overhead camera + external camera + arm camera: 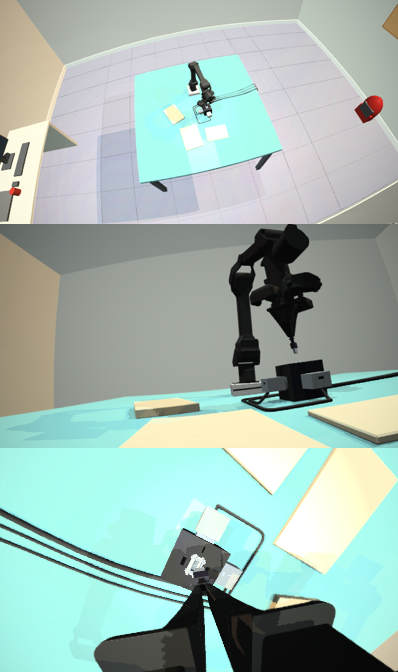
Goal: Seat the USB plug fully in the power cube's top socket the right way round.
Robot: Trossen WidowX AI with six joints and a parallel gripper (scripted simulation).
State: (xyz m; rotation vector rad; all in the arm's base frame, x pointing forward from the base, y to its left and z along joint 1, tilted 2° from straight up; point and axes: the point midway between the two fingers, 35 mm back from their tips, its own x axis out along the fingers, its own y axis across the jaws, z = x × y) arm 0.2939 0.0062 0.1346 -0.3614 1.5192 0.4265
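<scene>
My gripper tip is now 20 mm above the usb plug. The rest, counted from my gripper tip: cream pad 250 mm ahead, 130 mm below, 10 mm to the right.
</scene>
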